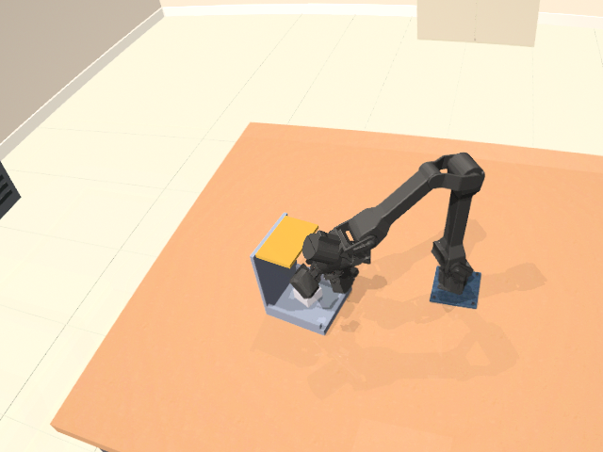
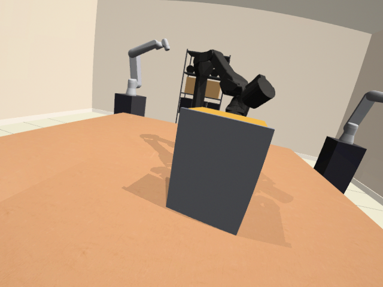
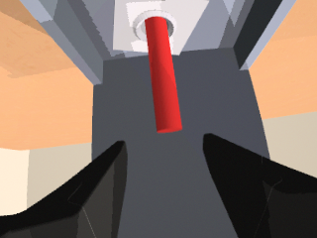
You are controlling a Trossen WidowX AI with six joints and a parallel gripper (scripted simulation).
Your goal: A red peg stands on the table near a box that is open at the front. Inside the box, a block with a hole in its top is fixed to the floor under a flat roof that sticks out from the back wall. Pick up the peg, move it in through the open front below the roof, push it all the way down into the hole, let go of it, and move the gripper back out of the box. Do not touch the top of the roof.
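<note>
My gripper tip is now 70 mm short of the dark back wall and 10 mm to the right of it. Round my gripper tip: red peg (50 mm below); orange roof (20 mm ahead, 10 mm to the left, 100 mm above).
</note>
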